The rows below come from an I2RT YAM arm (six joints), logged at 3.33 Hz.
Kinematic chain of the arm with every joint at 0, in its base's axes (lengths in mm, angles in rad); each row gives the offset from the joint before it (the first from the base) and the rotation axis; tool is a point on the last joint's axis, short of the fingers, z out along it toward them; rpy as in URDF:
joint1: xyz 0 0 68 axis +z
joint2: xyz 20 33.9 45.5 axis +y
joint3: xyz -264 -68.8 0 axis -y
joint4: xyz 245 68.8 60 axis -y
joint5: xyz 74 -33.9 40.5 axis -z
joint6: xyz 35.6 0 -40.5 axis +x
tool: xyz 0 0 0 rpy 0 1.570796 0
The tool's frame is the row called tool.
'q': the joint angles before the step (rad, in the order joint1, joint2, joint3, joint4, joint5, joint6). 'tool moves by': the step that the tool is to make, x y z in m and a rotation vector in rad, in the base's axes. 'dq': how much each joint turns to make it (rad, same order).
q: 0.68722, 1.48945, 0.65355, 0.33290, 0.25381, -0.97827
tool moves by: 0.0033, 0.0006, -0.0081, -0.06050, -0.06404, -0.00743
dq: -0.00002, 0.03946, -0.01938, 0.09101, 0.04747, -0.07670
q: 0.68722, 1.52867, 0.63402, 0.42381, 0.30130, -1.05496
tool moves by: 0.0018, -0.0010, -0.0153, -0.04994, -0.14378, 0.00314
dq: -0.00095, 0.07786, -0.06806, 0.26630, 0.04811, -0.12726
